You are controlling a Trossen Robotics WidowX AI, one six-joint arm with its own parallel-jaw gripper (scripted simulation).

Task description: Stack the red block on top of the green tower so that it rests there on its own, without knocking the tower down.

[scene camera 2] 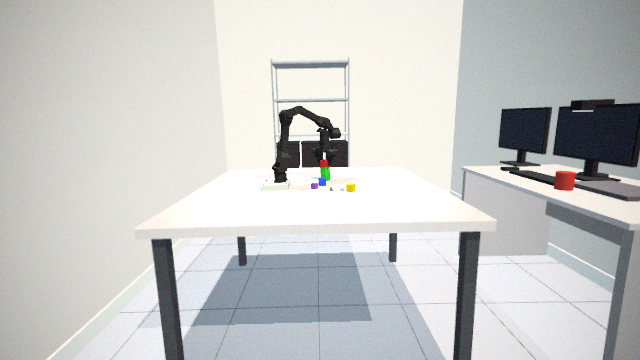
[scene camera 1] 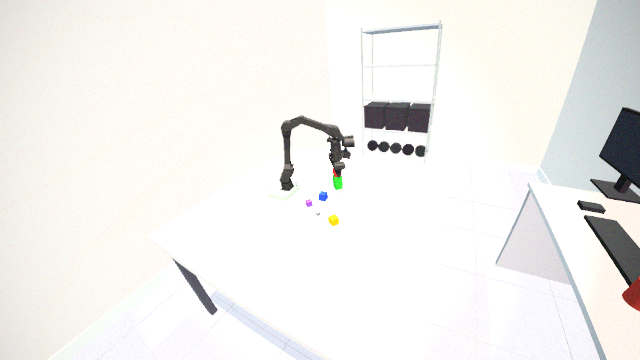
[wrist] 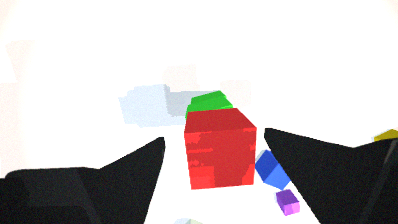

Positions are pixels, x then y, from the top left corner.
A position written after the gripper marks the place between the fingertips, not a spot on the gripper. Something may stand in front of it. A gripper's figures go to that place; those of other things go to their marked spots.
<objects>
The gripper (wrist: 214, 137): 12 cm from the lens. A blue cube (wrist: 270, 171): 24 cm from the lens.
</objects>
